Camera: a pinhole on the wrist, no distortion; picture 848 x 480 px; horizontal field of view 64.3 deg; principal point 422.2 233.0 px. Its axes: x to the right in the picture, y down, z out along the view. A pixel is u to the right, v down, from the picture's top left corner.
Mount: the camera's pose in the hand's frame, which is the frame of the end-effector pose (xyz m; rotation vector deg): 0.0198 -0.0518 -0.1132 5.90 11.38 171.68
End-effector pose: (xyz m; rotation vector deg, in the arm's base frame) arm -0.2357 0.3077 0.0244 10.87 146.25 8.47
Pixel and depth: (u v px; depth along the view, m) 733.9 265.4 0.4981
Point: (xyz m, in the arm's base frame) 0.1276 0.3245 -0.2098
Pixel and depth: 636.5 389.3 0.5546
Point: 0.1175 0.2347 -0.3040
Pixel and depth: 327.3 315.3 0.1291
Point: -0.2704 0.2637 -0.0208
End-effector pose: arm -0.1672 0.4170 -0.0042 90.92 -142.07 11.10
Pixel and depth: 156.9 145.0 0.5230
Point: -0.3605 0.1174 -0.3143
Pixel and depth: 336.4 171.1 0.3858
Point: -0.2552 0.2815 -0.2344
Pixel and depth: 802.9 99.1 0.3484
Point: -0.2114 0.5267 -0.2640
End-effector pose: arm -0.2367 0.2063 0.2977 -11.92 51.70 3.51
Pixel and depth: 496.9 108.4 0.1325
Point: -0.2120 0.2001 0.2936
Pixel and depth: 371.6 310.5 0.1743
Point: -0.1553 0.1672 0.3082
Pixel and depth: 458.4 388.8 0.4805
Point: 0.0796 0.1892 0.5270
